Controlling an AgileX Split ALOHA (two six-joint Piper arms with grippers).
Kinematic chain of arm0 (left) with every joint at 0, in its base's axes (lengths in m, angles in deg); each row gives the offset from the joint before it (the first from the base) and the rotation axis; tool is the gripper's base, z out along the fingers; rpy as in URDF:
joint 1: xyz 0 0 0.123 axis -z
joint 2: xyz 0 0 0 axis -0.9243 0.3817 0
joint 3: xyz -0.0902 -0.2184 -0.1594 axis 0.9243 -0.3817 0
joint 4: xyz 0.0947 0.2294 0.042 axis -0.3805 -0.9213 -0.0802
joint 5: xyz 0 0 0 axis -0.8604 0.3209 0.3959
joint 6: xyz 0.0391 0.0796 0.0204 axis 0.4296 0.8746 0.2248
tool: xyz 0 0 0 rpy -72.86 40.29 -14.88
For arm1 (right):
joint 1: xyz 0 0 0.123 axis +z
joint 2: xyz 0 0 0 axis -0.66 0.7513 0
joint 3: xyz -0.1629 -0.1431 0.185 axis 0.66 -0.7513 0
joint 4: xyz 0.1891 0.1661 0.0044 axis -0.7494 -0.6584 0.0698
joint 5: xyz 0 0 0 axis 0.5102 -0.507 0.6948
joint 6: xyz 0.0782 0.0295 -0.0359 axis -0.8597 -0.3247 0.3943
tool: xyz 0 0 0 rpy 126.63 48.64 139.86
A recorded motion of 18 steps. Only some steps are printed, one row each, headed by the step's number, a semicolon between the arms.
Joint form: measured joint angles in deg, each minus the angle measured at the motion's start. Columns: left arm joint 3, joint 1, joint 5, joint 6, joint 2, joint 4; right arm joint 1, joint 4, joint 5, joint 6, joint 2, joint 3.
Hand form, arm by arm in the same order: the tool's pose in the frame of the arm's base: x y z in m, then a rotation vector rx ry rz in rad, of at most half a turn. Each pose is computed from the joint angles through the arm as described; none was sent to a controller.
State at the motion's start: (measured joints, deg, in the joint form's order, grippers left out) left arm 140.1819 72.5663 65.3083 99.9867 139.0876 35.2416; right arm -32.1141 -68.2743 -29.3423 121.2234 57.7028 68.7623
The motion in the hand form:
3: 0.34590 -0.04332 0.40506 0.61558 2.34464 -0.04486; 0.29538 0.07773 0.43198 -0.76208 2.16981 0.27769
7: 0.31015 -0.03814 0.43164 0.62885 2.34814 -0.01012; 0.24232 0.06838 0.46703 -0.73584 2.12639 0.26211
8: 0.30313 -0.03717 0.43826 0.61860 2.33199 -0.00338; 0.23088 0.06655 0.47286 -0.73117 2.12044 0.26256
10: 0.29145 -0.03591 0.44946 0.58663 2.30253 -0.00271; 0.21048 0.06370 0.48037 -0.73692 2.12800 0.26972
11: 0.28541 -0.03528 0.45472 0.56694 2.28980 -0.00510; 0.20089 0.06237 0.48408 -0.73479 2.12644 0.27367
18: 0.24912 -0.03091 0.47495 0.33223 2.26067 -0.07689; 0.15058 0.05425 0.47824 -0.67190 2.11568 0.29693
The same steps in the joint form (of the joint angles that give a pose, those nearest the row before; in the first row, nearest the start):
3: 0.00 0.00 4.79 -1.61 -5.37 -2.44; 0.00 2.09 -3.06 -4.10 -7.27 0.05
7: 0.05 0.00 10.56 -2.16 -11.02 -4.31; 0.00 3.67 -7.99 -7.47 -15.79 0.05
8: 0.05 0.00 10.72 -2.54 -12.28 -4.57; 0.00 3.85 -9.19 -8.17 -17.50 0.05
10: 0.11 0.00 10.72 -3.82 -14.38 -4.73; 0.00 4.02 -12.44 -9.19 -20.26 0.11
11: 0.11 0.00 10.76 -4.66 -15.42 -4.80; 0.00 4.02 -13.62 -9.76 -21.59 0.13
18: -1.89 0.00 10.76 -16.03 -21.89 -5.61; 0.00 4.02 -13.76 -13.11 -31.67 -7.81

